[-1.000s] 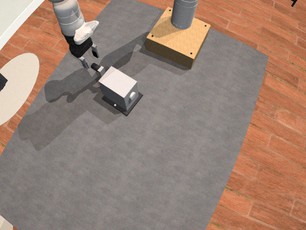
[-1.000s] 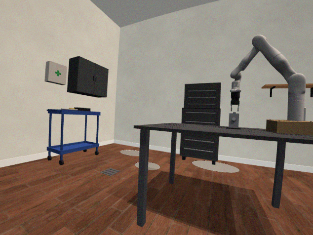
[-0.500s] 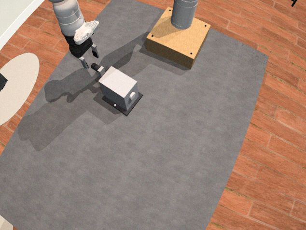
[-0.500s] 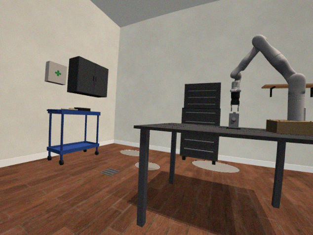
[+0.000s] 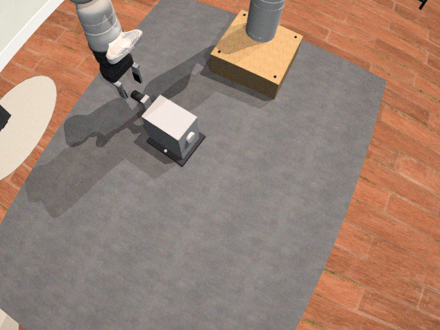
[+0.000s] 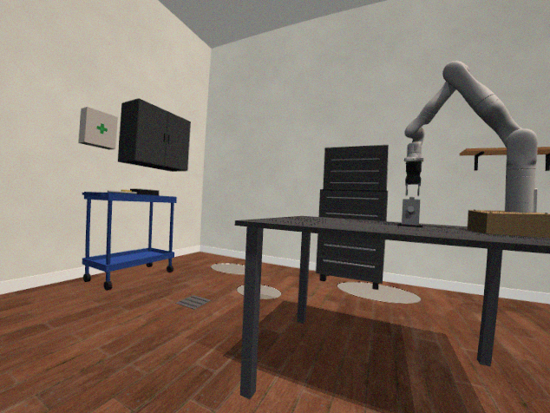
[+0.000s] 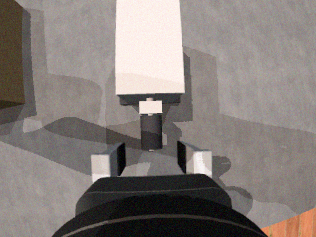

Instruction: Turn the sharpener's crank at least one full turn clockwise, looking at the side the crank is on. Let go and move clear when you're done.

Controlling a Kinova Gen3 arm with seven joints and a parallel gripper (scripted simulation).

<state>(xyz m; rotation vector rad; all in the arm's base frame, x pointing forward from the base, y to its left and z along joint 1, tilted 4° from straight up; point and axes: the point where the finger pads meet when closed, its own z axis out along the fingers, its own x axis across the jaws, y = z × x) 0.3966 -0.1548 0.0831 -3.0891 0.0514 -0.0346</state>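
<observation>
My gripper is now 20 mm to the right of the dark handle and 40 mm above it.
</observation>
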